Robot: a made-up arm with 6 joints.
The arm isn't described. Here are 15 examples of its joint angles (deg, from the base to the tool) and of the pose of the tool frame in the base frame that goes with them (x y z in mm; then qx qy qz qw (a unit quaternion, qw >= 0)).
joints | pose
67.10 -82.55 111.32 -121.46 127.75 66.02 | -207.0 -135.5 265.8 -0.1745 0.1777 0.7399 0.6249
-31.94 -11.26 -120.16 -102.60 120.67 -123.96 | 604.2 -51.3 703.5 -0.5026 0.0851 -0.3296 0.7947
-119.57 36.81 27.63 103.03 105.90 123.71 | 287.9 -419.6 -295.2 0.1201 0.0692 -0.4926 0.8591
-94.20 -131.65 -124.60 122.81 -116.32 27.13 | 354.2 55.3 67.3 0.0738 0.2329 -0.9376 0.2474
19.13 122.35 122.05 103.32 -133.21 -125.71 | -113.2 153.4 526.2 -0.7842 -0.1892 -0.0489 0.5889
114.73 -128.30 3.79 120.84 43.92 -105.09 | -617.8 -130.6 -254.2 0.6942 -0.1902 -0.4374 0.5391
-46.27 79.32 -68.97 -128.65 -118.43 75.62 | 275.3 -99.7 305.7 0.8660 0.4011 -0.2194 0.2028
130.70 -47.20 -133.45 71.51 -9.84 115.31 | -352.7 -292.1 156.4 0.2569 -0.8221 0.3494 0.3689
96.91 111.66 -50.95 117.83 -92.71 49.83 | -349.9 3.9 92.5 -0.1333 -0.0990 0.8739 0.4569
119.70 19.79 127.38 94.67 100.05 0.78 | -182.0 -92.2 92.5 -0.4257 0.4661 0.6608 0.4060
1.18 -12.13 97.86 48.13 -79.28 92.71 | 126.4 -293.3 650.9 -0.4088 0.6815 -0.5484 0.2602
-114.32 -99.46 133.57 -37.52 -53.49 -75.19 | 446.5 132.8 -285.2 -0.0582 0.4616 0.8241 0.3231
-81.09 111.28 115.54 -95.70 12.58 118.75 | 586.9 102.5 -20.8 0.8697 -0.2250 -0.4220 0.1224
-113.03 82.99 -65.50 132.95 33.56 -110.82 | 313.9 153.2 -259.7 -0.3282 0.5442 0.7672 0.0871
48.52 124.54 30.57 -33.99 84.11 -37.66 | -368.7 3.2 10.6 0.2107 -0.8182 -0.3728 0.3835
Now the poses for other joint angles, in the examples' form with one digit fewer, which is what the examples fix.
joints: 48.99 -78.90 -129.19 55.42 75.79 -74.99
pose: -90 -390 512 0.110 0.813 -0.311 0.479
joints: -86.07 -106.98 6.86 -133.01 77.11 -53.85
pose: 55 59 183 -0.676 -0.260 0.688 0.033
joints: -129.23 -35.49 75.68 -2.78 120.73 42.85
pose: 46 -166 -159 -0.840 -0.207 -0.267 0.425
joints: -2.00 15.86 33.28 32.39 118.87 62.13
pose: 205 -289 368 -0.255 0.570 0.742 0.245
